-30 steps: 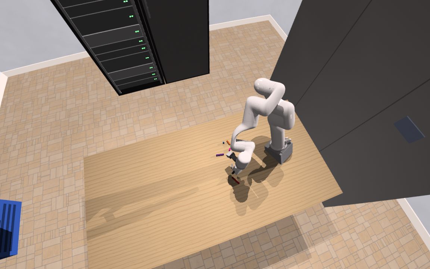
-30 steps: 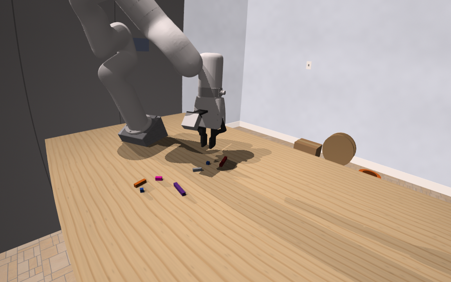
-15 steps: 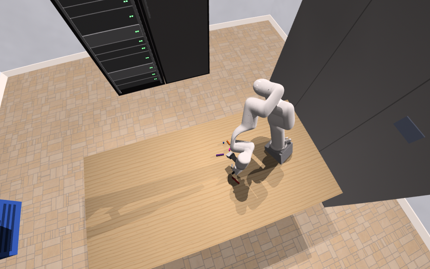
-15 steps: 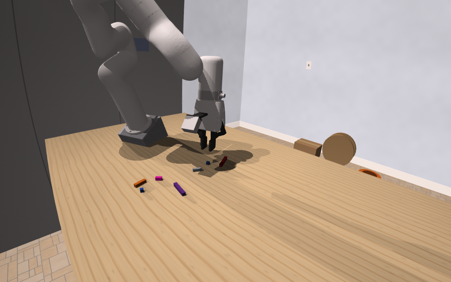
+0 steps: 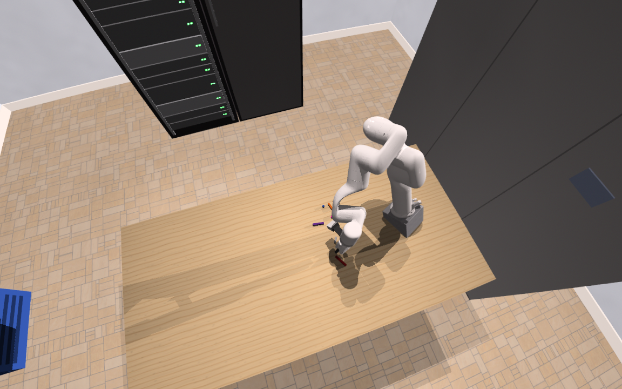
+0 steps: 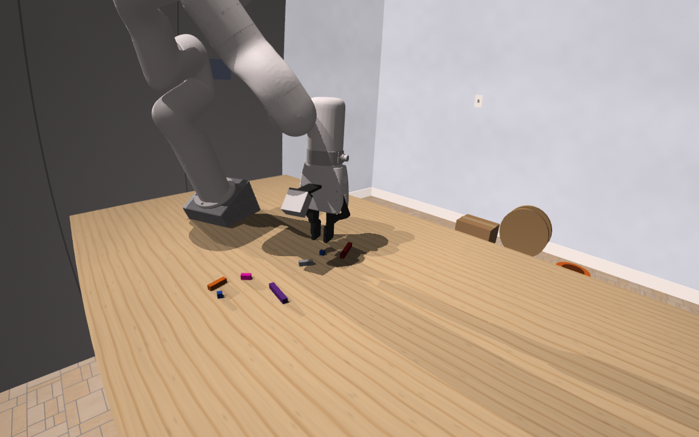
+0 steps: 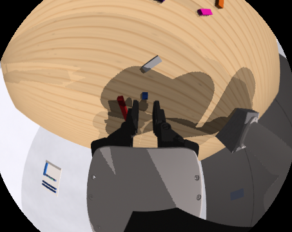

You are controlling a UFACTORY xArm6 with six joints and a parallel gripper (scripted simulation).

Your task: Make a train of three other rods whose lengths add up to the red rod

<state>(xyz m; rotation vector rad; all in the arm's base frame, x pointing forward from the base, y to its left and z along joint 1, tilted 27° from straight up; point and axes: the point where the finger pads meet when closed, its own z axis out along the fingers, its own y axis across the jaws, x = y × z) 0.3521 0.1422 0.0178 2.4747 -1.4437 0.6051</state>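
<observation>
Now: hand 50 mm to the right of the red rod, 50 mm above it and 20 mm short of it. Also, from my hand: purple rod (160 mm to the right, 90 mm ahead, 50 mm below); then magenta rod (190 mm to the right, 50 mm below); then grey rod (60 mm to the right, 50 mm below, 20 mm ahead).
</observation>
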